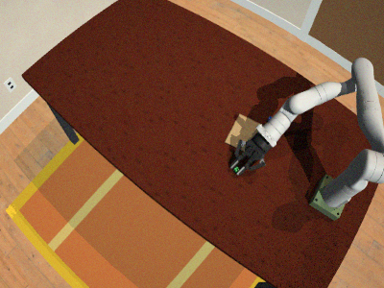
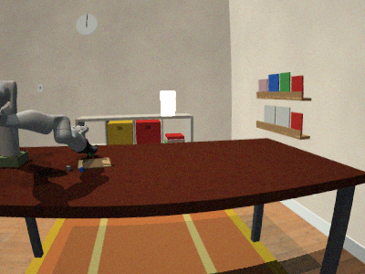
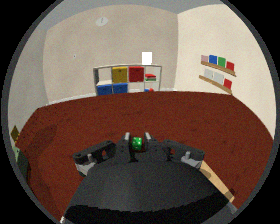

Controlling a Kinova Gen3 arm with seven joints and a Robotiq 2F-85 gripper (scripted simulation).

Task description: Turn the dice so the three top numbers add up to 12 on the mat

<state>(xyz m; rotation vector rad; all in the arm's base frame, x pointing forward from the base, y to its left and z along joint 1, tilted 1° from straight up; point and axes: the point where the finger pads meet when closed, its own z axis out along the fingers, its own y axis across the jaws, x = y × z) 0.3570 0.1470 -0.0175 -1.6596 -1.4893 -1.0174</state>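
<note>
The green die is 10 mm below my hand. Round my hand: white die: 30 mm behind, 240 mm to the right, 10 mm below; then tan mat: 50 mm ahead, 140 mm to the right, 20 mm below; then blue die: 30 mm ahead, 260 mm to the right, 10 mm below.
</note>
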